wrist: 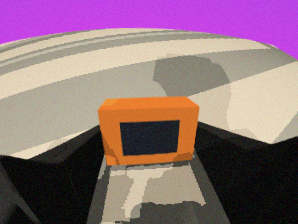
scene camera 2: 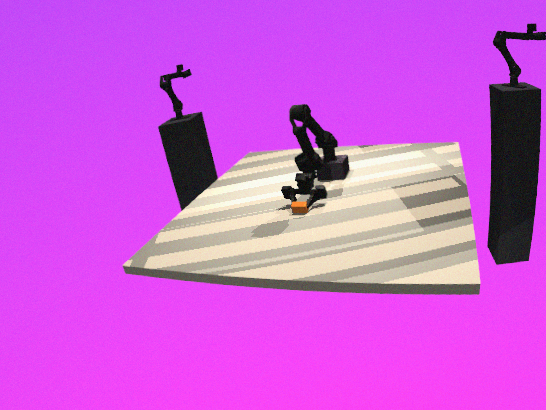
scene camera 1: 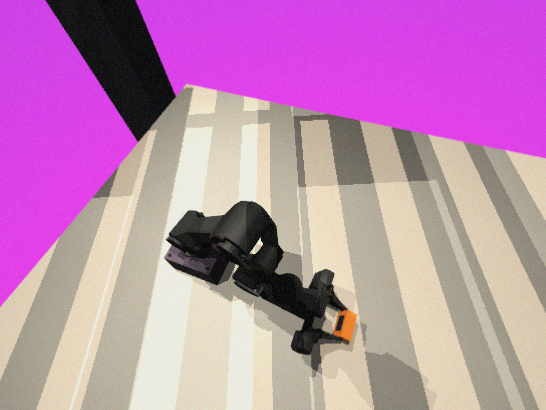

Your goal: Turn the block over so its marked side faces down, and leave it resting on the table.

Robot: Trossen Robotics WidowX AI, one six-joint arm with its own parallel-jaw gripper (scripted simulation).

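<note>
Gripper (scene camera 1: 345,325), (wrist: 148,128), (scene camera 2: 299,207), carrying a block (wrist: 139,130).
</note>
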